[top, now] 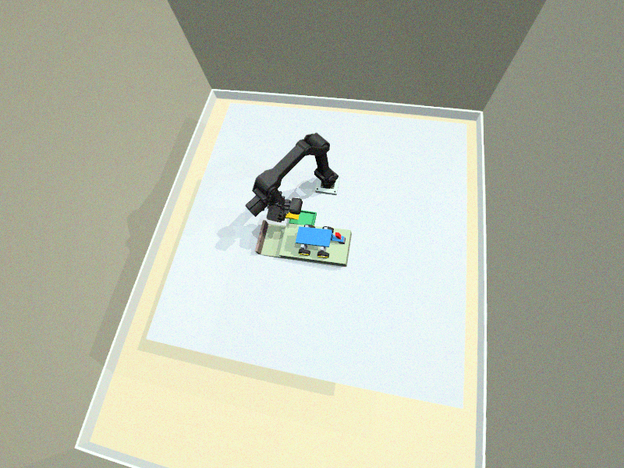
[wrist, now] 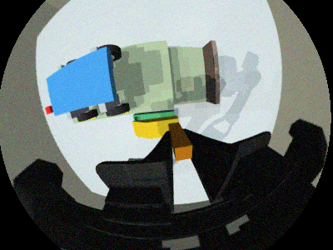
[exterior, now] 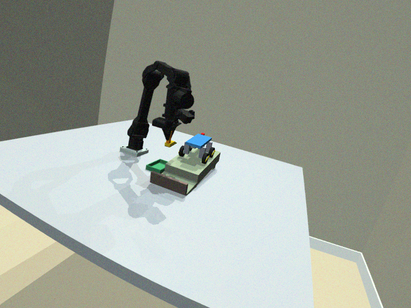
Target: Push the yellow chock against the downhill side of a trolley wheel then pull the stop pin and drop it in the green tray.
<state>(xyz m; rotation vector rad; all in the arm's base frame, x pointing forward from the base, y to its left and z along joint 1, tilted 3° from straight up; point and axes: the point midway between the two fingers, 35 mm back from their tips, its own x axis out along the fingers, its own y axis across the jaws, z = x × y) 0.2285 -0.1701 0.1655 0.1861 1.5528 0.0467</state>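
My gripper tip is 240 mm to the right of the red-headed stop pin, 80 mm short of it and 30 mm above it. Also, from my gripper tip: blue-topped trolley (140 mm to the left, 90 mm ahead, 40 mm below); green tray (160 mm below, 60 mm to the left, 40 mm behind); yellow chock (20 mm to the left, 10 mm below).
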